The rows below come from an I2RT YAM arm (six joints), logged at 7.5 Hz.
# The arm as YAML. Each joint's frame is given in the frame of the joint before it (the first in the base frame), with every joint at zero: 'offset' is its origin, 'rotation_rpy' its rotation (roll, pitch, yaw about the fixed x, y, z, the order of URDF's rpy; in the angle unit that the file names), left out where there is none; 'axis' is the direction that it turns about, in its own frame. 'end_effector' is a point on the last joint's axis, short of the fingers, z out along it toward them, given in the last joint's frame.
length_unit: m
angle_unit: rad
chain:
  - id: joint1
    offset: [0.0, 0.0, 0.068]
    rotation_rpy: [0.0, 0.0, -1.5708]
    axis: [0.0, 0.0, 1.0]
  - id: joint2
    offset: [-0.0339, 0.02, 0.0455]
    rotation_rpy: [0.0, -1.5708, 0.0]
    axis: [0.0, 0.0, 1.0]
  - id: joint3
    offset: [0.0, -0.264, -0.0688]
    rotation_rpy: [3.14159, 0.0, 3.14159]
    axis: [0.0, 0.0, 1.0]
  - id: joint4
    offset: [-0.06, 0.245, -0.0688]
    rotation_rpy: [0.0, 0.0, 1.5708]
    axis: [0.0, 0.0, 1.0]
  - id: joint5
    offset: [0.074, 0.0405, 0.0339]
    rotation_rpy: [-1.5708, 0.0, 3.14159]
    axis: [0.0, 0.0, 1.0]
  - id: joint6
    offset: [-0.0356, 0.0, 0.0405]
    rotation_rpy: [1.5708, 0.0, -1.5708]
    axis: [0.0, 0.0, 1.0]
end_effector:
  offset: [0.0, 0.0, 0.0]
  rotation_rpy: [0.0, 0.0, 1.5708]
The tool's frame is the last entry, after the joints.
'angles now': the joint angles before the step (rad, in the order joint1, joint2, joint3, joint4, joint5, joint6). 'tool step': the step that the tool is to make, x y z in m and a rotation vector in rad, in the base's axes. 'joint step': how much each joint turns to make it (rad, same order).
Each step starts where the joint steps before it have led.
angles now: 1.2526, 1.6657, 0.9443, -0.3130, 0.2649, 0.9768
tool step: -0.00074, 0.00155, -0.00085, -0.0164, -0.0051, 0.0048
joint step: 0.0045, 0.0092, 0.0092, -0.0126, 0.0084, -0.0054
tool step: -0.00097, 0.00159, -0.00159, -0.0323, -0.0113, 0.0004
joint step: 0.0065, 0.0141, 0.0141, -0.0260, 0.0210, -0.0049
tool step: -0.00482, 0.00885, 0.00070, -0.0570, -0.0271, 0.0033
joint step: 0.0267, 0.0366, 0.0538, -0.0644, 0.0485, 0.0015
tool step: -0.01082, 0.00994, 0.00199, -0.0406, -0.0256, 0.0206
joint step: 0.0428, 0.0298, 0.0492, -0.0542, 0.0412, 0.0057
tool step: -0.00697, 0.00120, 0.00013, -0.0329, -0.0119, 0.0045
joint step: 0.0232, 0.0076, 0.0146, -0.0405, 0.0248, 0.0107
